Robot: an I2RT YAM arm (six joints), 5 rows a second.
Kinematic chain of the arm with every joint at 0, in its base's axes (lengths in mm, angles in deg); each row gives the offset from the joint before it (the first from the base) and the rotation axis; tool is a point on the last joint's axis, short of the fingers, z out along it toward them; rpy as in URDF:
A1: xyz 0 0 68 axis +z
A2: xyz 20 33.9 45.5 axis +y
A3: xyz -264 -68.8 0 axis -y
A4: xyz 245 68.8 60 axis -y
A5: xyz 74 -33.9 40.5 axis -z
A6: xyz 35.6 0 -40.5 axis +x
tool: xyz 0 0 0 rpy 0 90 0
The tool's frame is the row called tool.
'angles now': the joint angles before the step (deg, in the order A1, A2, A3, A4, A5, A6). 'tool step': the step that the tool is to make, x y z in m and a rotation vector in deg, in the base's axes. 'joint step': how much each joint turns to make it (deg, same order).
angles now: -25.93 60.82 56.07 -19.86 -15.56 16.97
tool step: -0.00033 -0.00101 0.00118 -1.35 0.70 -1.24
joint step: 0.00 0.09 0.45 -0.62 1.76 -0.89
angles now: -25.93 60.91 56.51 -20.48 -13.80 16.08
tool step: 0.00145 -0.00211 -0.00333 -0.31 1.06 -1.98
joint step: 0.00 0.52 -0.17 -0.08 2.11 0.18
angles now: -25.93 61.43 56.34 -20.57 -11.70 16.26
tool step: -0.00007 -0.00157 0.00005 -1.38 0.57 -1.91
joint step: 0.00 0.09 0.09 0.00 2.37 -0.52
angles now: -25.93 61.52 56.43 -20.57 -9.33 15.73
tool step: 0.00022 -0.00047 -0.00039 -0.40 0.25 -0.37
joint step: 0.00 0.09 0.00 0.00 0.54 -0.27
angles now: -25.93 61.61 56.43 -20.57 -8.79 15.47
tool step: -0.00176 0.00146 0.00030 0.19 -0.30 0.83
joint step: 0.00 -0.52 -0.27 -0.08 -0.88 -0.09
